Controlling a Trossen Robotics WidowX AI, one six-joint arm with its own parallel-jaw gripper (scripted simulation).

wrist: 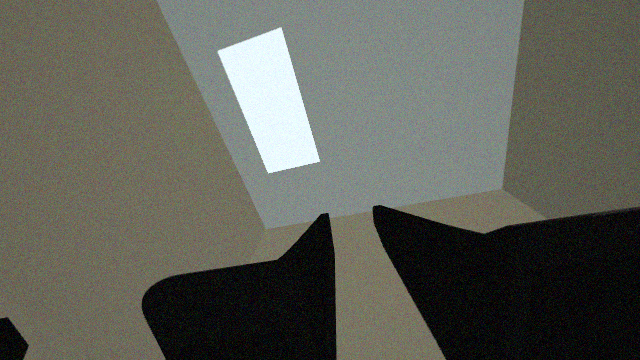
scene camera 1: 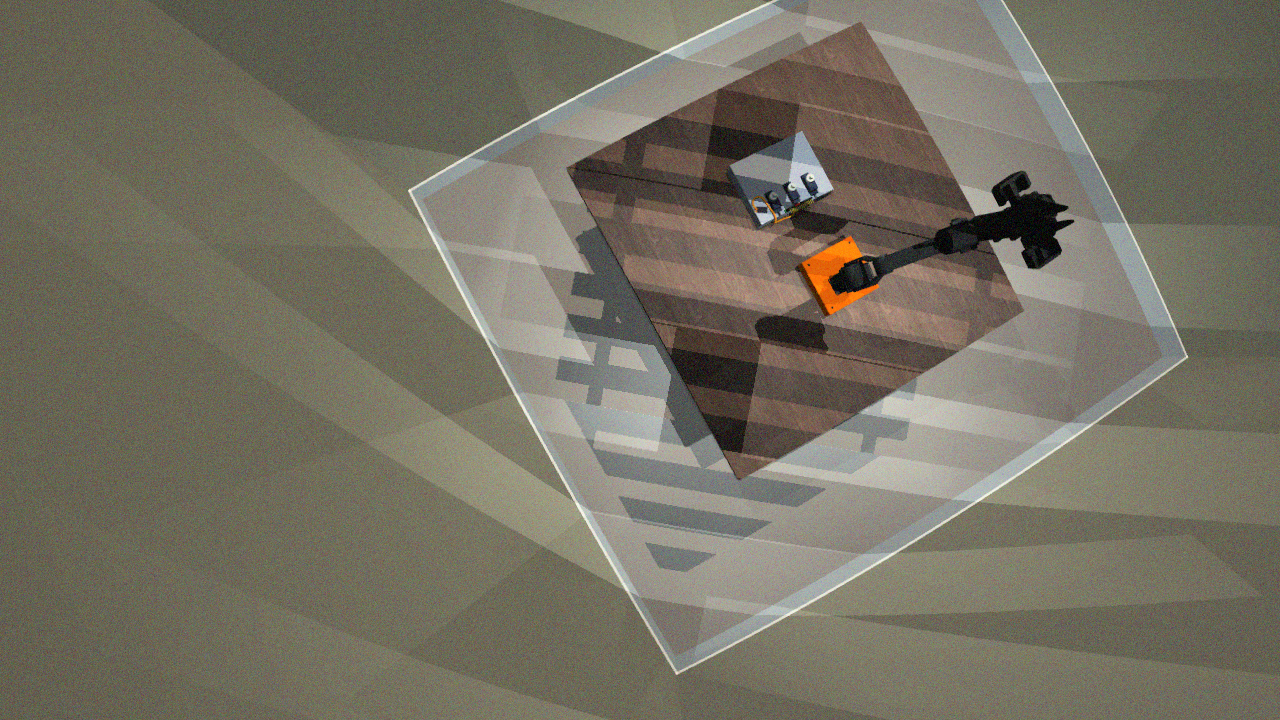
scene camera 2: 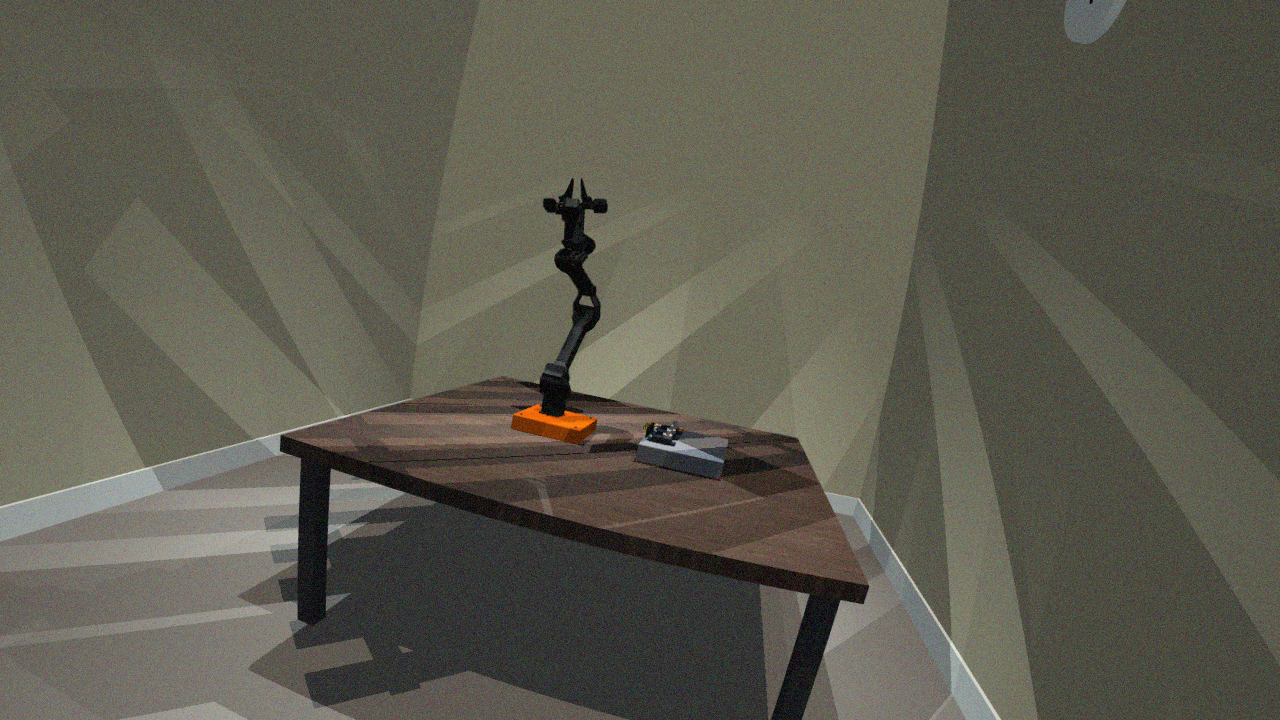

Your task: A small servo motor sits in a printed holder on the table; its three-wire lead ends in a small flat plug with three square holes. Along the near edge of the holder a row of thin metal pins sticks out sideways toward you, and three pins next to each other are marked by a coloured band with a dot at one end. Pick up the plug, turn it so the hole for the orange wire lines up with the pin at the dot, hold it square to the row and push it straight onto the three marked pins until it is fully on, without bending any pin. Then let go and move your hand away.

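Note:
Scene camera 1 shows a grey printed holder (scene camera 1: 787,160) along with my gripper (scene camera 1: 1069,215). In scene camera 2 I see the gripper (scene camera 2: 577,178); the wrist view shows it too, my gripper (wrist: 351,217).

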